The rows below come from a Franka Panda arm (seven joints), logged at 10 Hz.
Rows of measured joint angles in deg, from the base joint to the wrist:
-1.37, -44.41, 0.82, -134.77, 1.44, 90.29, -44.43
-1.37, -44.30, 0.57, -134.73, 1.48, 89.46, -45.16
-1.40, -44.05, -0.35, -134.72, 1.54, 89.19, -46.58
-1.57, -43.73, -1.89, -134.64, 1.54, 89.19, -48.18
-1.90, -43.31, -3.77, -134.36, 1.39, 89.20, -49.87
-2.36, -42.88, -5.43, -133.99, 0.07, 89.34, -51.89
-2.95, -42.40, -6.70, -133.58, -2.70, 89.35, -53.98
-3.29, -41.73, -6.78, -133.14, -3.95, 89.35, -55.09
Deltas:
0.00, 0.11, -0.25, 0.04, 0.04, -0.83, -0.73
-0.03, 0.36, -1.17, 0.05, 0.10, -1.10, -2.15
-0.20, 0.68, -2.71, 0.13, 0.10, -1.10, -3.75
-0.53, 1.10, -4.59, 0.41, -0.05, -1.09, -5.44
-0.99, 1.53, -6.25, 0.78, -1.37, -0.95, -7.46
-1.58, 2.01, -7.52, 1.19, -4.14, -0.94, -9.55
-1.92, 2.68, -7.60, 1.63, -5.39, -0.94, -10.66

